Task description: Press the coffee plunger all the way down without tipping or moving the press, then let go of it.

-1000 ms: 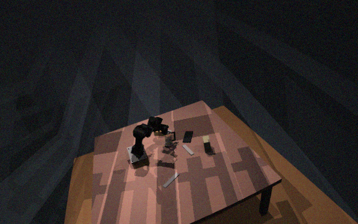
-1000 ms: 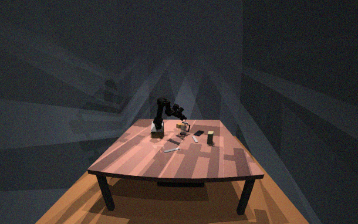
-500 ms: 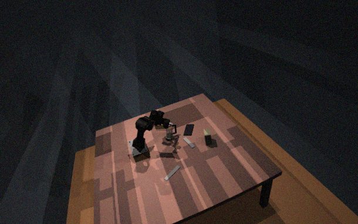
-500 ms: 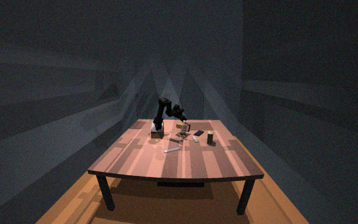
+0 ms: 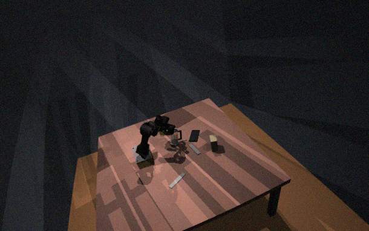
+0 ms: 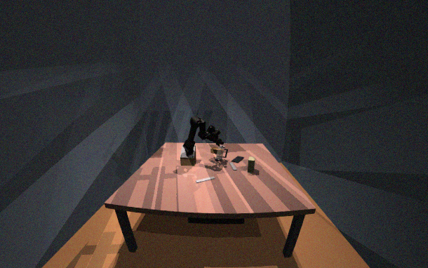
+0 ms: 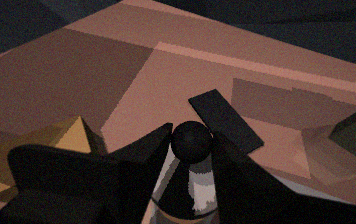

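Right now my gripper tip is 10 mm past the coffee press, 10 mm to the left of it and 80 mm above it.
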